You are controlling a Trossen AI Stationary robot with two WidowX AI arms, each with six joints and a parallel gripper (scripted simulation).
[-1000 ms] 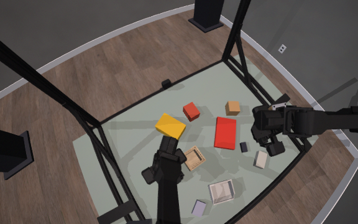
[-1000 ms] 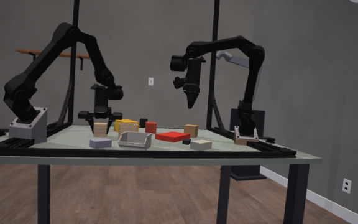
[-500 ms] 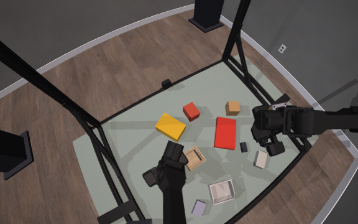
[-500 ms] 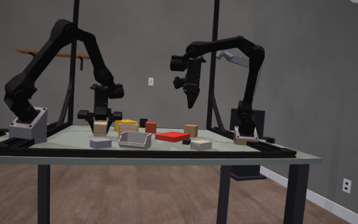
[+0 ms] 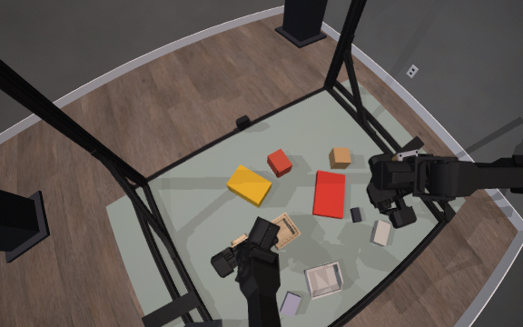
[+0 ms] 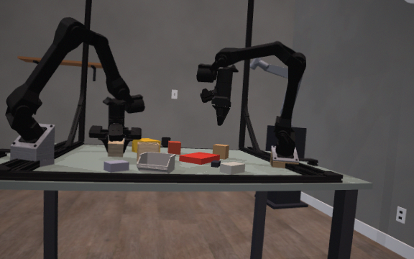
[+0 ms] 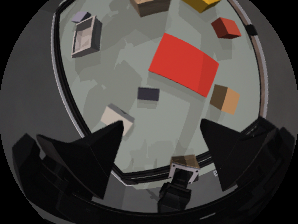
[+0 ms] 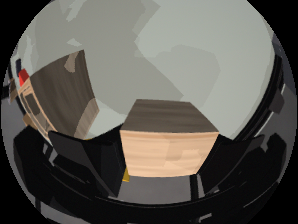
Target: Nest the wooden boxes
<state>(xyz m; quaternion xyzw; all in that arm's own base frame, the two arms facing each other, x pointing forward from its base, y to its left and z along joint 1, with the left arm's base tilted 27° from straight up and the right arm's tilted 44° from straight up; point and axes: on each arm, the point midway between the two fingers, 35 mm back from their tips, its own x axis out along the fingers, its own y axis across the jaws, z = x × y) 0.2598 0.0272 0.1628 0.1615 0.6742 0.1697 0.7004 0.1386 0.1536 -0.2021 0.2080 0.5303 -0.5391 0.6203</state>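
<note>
Now: the middle-sized wooden box 120 mm to the left of my right hand, 30 mm below it and 30 mm ahead of it. The rest, counted from my right hand: yellow block (150 mm behind, 120 mm to the left, 20 mm below); then small wooden box (20 mm below); then biggest wooden box (120 mm to the left, 30 mm below, 30 mm ahead).
</note>
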